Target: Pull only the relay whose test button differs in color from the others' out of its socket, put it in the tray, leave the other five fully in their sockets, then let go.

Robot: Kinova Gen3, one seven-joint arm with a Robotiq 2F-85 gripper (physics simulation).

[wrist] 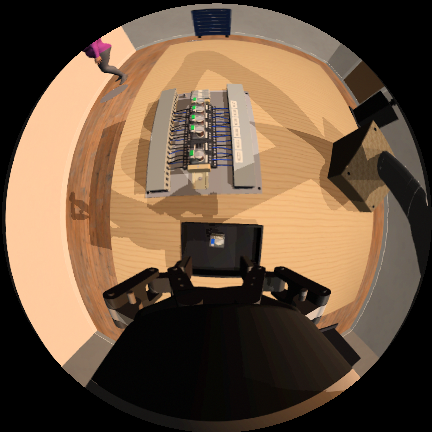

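The relay with the blue test button lies in the black tray, near its middle. My gripper is open and stands above the tray, with nothing between its fingers; the relay shows beyond the fingertips, apart from them. Several relays with green test buttons sit in the row of sockets on the grey panel. A gap with a dark socket shows between the nearest green-button relay and the others.
Grey wire ducts flank the sockets, the right one with white labels. A speckled block-like stand with a dark arm-like tube is at the right. A person and a blue cabinet are beyond the wooden table.
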